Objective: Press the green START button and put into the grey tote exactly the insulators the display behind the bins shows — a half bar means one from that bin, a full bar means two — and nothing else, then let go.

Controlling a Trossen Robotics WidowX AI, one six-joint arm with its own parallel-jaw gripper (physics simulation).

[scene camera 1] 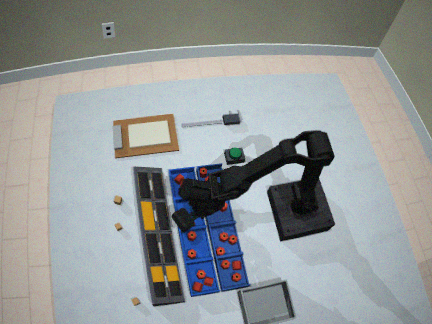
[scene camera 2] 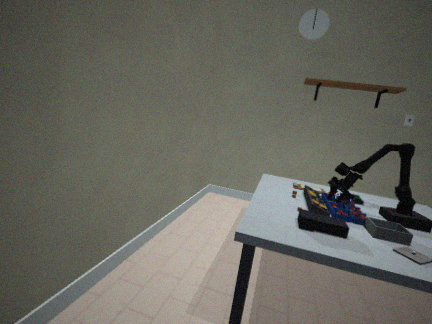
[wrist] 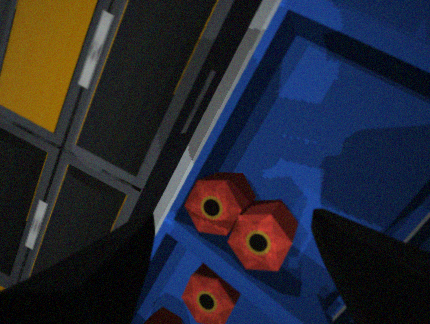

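A display panel (wrist: 226, 32) is present. My gripper (scene camera 1: 186, 221), visible also in the wrist view (wrist: 233, 220), is open and holds nothing.
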